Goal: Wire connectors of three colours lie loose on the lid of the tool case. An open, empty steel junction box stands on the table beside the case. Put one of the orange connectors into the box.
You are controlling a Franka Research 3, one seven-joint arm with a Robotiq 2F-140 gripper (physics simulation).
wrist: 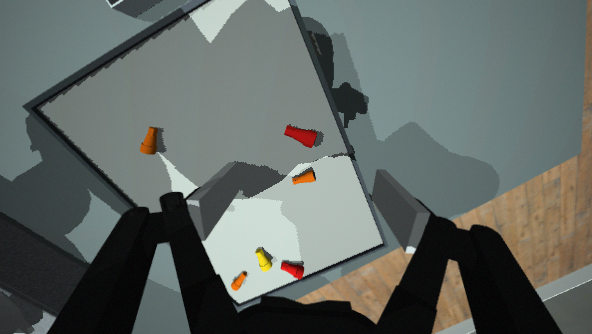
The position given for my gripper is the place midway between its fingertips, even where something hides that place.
Note:
In view: my gripper (305, 180) and a tool case (219, 88).

